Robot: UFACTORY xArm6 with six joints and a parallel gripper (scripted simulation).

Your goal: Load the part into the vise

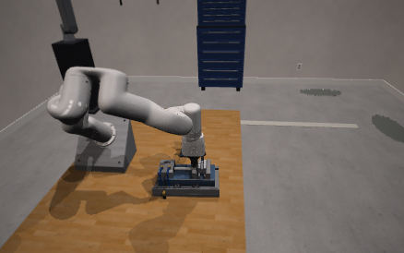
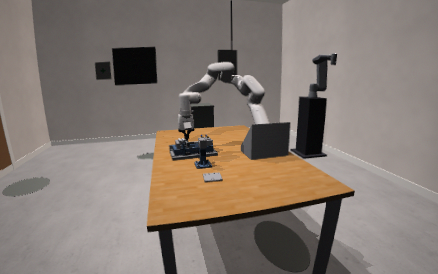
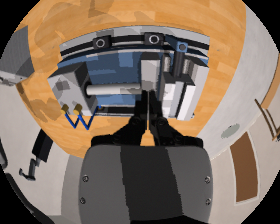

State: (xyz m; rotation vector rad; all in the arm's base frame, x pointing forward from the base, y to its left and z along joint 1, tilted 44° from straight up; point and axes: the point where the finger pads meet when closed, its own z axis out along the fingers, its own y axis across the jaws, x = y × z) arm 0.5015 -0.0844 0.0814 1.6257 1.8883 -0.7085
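The part lies 40 mm ahead of my hand and 20 mm below it. The rest, counted from my hand: air cylinder 130 mm behind, 40 mm below, 20 mm to the right; then air cylinder rod 50 mm behind, 40 mm below, 10 mm to the right.
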